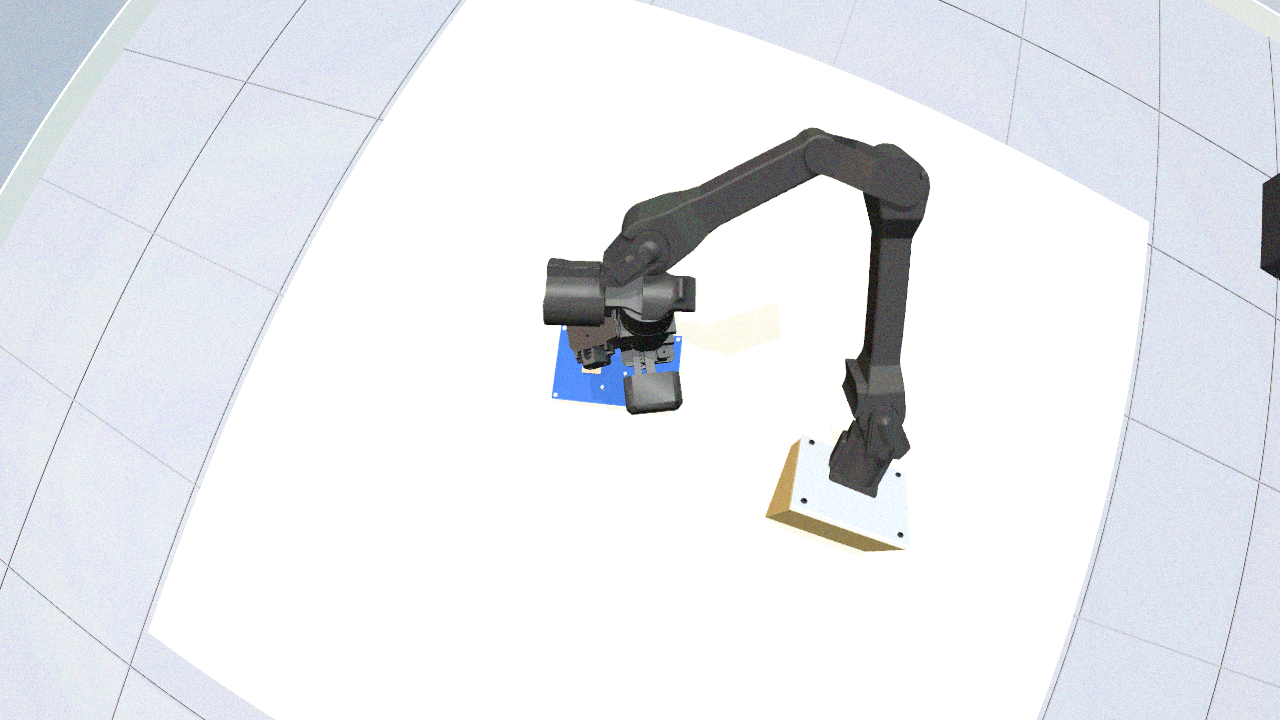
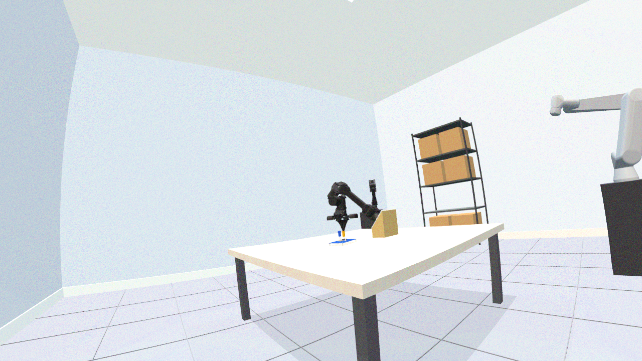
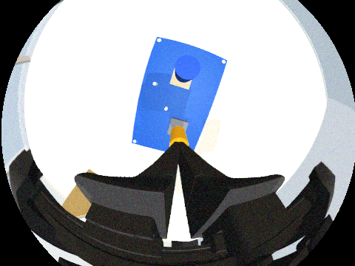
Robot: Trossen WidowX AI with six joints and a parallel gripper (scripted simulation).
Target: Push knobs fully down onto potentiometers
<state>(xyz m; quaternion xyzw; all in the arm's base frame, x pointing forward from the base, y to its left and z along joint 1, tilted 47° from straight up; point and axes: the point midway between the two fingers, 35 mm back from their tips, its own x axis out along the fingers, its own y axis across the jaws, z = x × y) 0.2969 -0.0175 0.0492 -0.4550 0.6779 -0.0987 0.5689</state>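
Right now the orange knob is 20 mm below my gripper tip. Also, from my gripper tip: dark blue knob 60 mm ahead, 30 mm to the left, 10 mm below.
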